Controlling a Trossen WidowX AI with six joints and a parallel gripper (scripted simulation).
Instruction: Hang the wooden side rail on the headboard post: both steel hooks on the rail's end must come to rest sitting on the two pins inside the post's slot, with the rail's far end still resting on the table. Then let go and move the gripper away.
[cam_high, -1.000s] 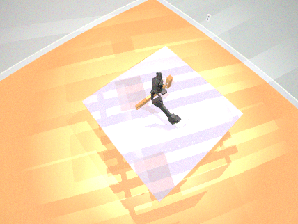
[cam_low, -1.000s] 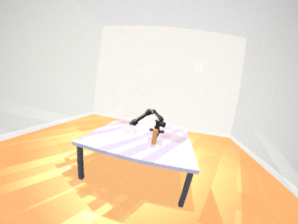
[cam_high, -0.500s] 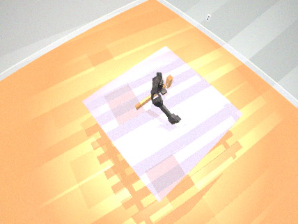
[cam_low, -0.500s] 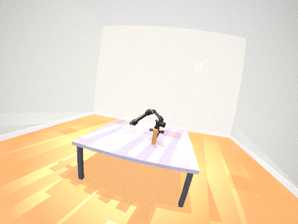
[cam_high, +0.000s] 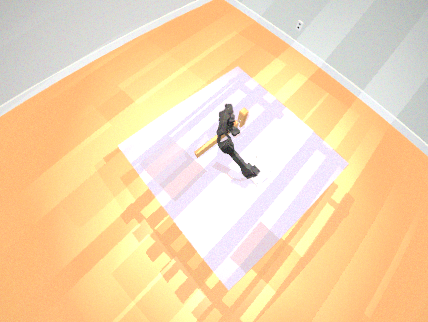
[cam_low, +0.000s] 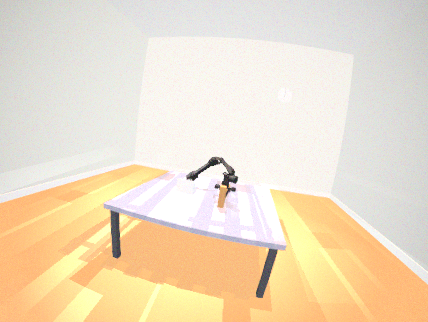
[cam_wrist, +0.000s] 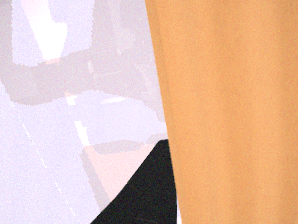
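Right now the wooden headboard post is 140 mm to the right of my gripper tip and 40 mm above it.
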